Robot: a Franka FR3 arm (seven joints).
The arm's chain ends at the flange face. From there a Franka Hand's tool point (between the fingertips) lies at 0.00 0.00 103.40 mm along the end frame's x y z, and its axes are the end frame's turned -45 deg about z.
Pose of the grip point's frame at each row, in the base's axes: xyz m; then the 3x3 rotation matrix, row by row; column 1 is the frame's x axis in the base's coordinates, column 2 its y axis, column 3 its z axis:
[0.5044 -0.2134 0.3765], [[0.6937 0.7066 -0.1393], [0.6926 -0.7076 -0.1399], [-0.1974 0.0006 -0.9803]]
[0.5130 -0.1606 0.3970], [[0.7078 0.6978 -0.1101], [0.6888 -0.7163 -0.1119], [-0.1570 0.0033 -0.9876]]
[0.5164 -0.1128 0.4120], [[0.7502 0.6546 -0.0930], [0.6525 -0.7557 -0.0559], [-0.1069 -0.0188 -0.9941]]
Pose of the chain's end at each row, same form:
[0.5188 -0.1989 0.4779], [[0.9902 0.0091 -0.1393], [-0.0106 -0.9901 -0.1399], [-0.1392 0.1400 -0.9803]]
[0.5244 -0.1490 0.4991], [[0.9939 -0.0071 -0.1101], [-0.0194 -0.9936 -0.1119], [-0.1087 0.1133 -0.9876]]
[0.5260 -0.1070 0.5148], [[0.9933 -0.0676 -0.0930], [-0.0730 -0.9957 -0.0559], [-0.0889 0.0623 -0.9941]]

